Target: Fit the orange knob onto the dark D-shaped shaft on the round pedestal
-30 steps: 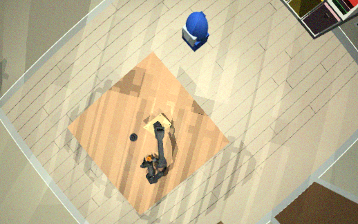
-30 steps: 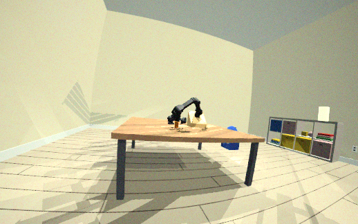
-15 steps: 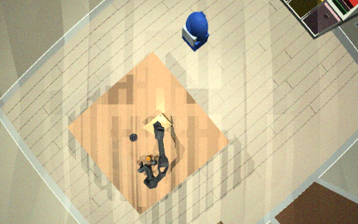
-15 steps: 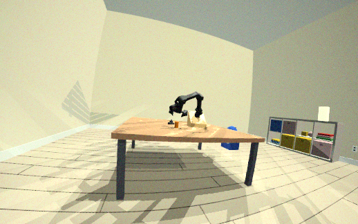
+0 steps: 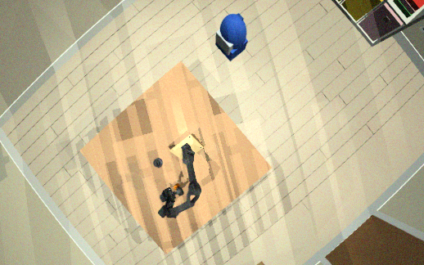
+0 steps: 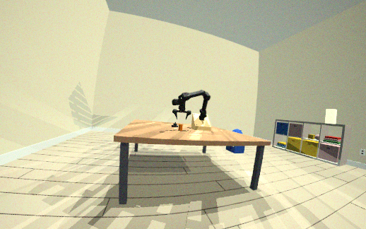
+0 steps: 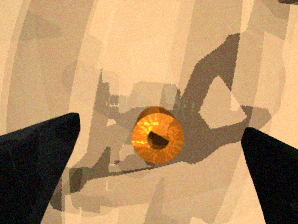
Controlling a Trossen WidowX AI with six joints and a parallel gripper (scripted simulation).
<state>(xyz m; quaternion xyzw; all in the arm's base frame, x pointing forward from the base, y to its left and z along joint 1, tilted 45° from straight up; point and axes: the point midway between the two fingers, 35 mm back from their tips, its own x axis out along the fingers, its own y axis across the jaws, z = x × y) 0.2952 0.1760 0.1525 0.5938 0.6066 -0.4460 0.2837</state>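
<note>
The orange knob lies 8 cm below my gripper tip and 2 cm to the left of it. Also, from my gripper tip: pedestal 26 cm to the right, 8 cm below, 3 cm ahead.
</note>
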